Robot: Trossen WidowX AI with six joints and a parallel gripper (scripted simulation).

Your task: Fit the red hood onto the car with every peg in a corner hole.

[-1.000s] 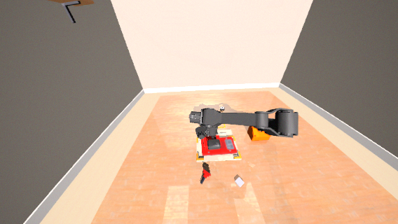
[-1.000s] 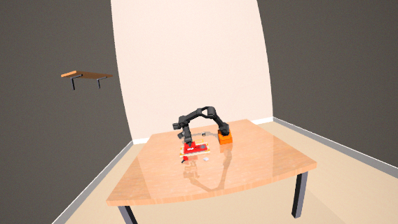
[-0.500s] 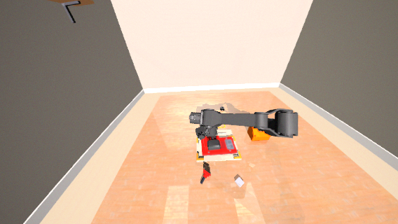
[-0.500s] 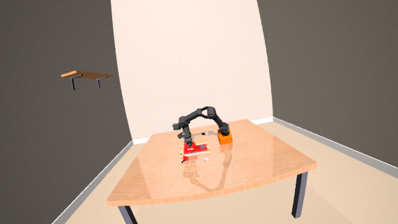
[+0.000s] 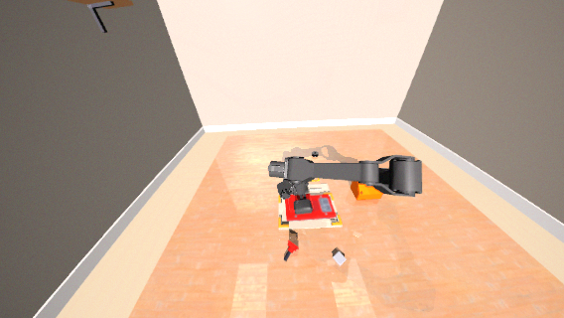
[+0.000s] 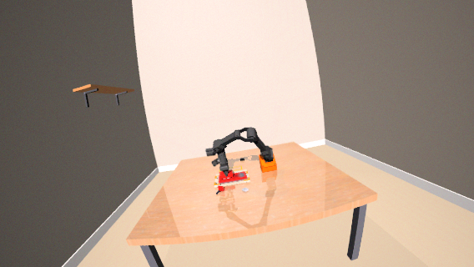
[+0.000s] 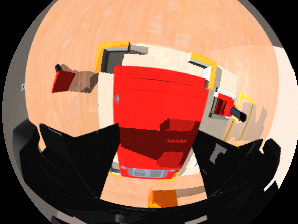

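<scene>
Right now my gripper tip is 3 cm past the cream jig, 3 cm above it and 1 cm to the left of it. Also, from my gripper tip: white block: 20 cm to the left, 11 cm behind, 4 cm below; red hood: 1 cm above.
</scene>
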